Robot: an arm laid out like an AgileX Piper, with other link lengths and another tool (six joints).
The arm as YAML. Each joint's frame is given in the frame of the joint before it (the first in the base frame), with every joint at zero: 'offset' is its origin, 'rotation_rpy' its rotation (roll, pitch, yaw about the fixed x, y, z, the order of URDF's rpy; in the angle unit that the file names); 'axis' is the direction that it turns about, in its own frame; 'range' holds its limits. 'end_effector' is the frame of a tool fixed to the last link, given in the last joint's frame.
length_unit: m
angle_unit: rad
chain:
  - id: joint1
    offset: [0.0, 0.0, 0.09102]
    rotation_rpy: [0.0, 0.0, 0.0]
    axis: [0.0, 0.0, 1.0]
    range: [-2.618, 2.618]
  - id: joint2
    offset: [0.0, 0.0, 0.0]
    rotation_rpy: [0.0, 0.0, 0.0]
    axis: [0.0, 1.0, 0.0]
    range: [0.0, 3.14]
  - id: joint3
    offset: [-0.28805, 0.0, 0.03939]
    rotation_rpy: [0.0, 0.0, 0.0]
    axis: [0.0, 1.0, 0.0]
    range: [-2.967, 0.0]
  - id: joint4
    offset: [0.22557, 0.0, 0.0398]
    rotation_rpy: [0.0, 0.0, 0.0]
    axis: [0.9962, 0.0, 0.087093]
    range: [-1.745, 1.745]
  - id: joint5
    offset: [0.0, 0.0, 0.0]
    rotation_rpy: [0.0, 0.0, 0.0]
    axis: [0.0, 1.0, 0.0]
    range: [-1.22, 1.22]
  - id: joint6
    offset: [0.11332, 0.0, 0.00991]
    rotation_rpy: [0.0, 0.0, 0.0]
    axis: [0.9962, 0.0, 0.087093]
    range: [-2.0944, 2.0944]
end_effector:
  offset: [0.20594, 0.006, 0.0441]
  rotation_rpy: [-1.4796, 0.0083, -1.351]
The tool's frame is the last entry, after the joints.
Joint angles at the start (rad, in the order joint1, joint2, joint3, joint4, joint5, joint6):
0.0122, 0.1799, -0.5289, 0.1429, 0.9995, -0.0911
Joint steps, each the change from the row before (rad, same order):
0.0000, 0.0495, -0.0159, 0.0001, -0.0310, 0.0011
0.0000, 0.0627, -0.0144, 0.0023, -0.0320, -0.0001
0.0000, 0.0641, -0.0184, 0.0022, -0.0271, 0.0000
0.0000, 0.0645, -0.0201, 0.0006, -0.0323, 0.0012
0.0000, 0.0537, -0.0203, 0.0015, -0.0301, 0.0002
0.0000, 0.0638, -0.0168, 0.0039, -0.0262, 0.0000
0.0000, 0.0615, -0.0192, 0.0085, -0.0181, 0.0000
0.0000, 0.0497, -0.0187, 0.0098, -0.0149, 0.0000
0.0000, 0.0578, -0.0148, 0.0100, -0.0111, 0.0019
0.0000, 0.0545, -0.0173, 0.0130, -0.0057, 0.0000
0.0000, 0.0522, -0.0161, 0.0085, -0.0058, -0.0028
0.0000, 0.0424, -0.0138, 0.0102, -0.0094, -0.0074
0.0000, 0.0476, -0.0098, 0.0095, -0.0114, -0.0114
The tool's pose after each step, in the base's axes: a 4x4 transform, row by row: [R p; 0 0 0 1], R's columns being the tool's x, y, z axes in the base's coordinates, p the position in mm. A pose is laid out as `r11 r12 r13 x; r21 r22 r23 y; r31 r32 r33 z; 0 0 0 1`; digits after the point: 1 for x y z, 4 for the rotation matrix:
0.2805 -0.5341 0.7975 214.6; -0.9406 0.0127 0.3393 46.7; -0.1914 -0.8453 -0.4988 154.5; 0 0 0 1
0.2741 -0.5481 0.7902 224.2; -0.9408 0.0175 0.3385 46.4; -0.1993 -0.8362 -0.5109 156.9; 0 0 0 1
0.2674 -0.5637 0.7815 234.0; -0.9410 0.0218 0.3377 46.2; -0.2074 -0.8257 -0.5247 158.8; 0 0 0 1
0.2600 -0.5740 0.7765 245.3; -0.9418 0.0269 0.3352 45.4; -0.2133 -0.8184 -0.5336 162.2; 0 0 0 1
0.2554 -0.5769 0.7759 256.0; -0.9422 0.0314 0.3335 44.9; -0.2168 -0.8162 -0.5355 167.1; 0 0 0 1
0.2478 -0.5939 0.7654 266.9; -0.9420 0.0368 0.3335 44.9; -0.2262 -0.8037 -0.5504 166.1; 0 0 0 1
0.2407 -0.6134 0.7522 276.7; -0.9404 0.0444 0.3372 46.1; -0.2402 -0.7885 -0.5661 164.0; 0 0 0 1
0.2355 -0.6262 0.7432 285.3; -0.9383 0.0529 0.3419 47.7; -0.2534 -0.7779 -0.5751 163.6; 0 0 0 1
0.2249 -0.6510 0.7250 293.5; -0.9358 0.0629 0.3468 49.3; -0.2714 -0.7565 -0.5951 157.4; 0 0 0 1
0.2156 -0.6746 0.7060 300.7; -0.9324 0.0726 0.3541 51.8; -0.2902 -0.7346 -0.6133 151.7; 0 0 0 1
0.2074 -0.6965 0.6869 307.7; -0.9304 0.0765 0.3585 53.3; -0.3022 -0.7135 -0.6321 145.3; 0 0 0 1
0.2045 -0.7097 0.6741 314.4; -0.9284 0.0777 0.3635 55.1; -0.3104 -0.7002 -0.6430 141.5; 0 0 0 1
0.2014 -0.7274 0.6560 321.0; -0.9270 0.0749 0.3676 56.7; -0.3165 -0.6821 -0.6592 134.1; 0 0 0 1

